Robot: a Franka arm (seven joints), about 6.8 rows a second.
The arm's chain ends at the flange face. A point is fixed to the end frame.
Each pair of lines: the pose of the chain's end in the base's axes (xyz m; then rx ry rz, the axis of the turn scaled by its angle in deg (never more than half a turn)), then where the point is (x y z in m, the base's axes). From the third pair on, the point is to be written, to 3 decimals.
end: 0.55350 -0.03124 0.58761 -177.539 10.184 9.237
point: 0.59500 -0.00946 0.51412
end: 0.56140 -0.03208 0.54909 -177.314 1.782 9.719
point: 0.60037 -0.00552 0.47579
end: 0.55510 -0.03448 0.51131 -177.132 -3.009 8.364
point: 0.594 -0.005 0.439
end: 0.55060 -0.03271 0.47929 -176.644 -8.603 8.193
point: 0.588 -0.001 0.407
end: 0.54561 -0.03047 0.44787 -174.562 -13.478 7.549
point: 0.581 0.006 0.377
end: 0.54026 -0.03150 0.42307 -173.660 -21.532 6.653
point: 0.573 0.009 0.353
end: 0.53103 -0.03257 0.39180 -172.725 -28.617 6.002
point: 0.561 0.010 0.322
